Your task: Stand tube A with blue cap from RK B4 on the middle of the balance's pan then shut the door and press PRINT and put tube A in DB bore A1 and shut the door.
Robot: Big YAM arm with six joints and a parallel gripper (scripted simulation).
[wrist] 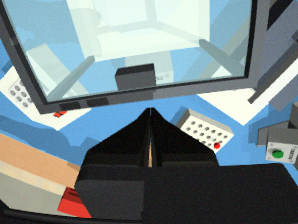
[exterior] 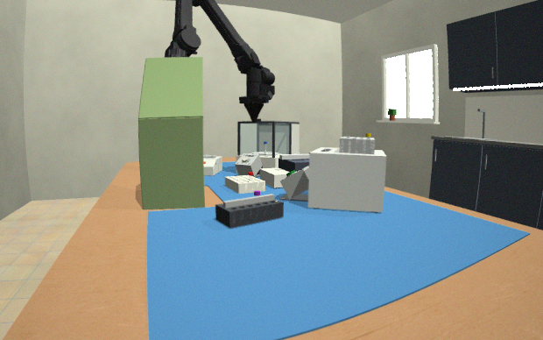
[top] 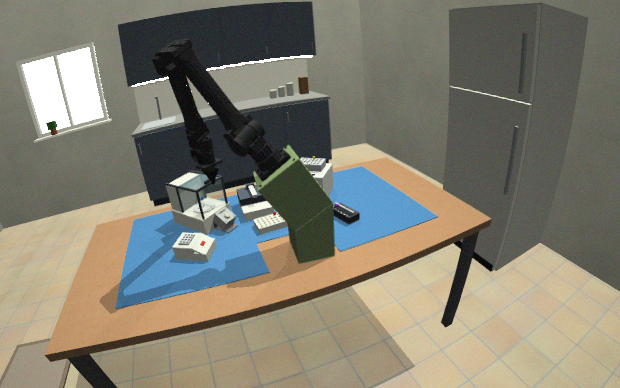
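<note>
My hand is 4 cm past the white round key, 3 cm to the left of it and 15 cm above it. Also, from my hand: dark spectrophotometer 9 cm ahead, 18 cm to the right, 15 cm below; then dry block DB 17 cm behind, 14 cm to the left, 19 cm below; then tube rack RK 10 cm behind, 21 cm to the right, 20 cm below.
</note>
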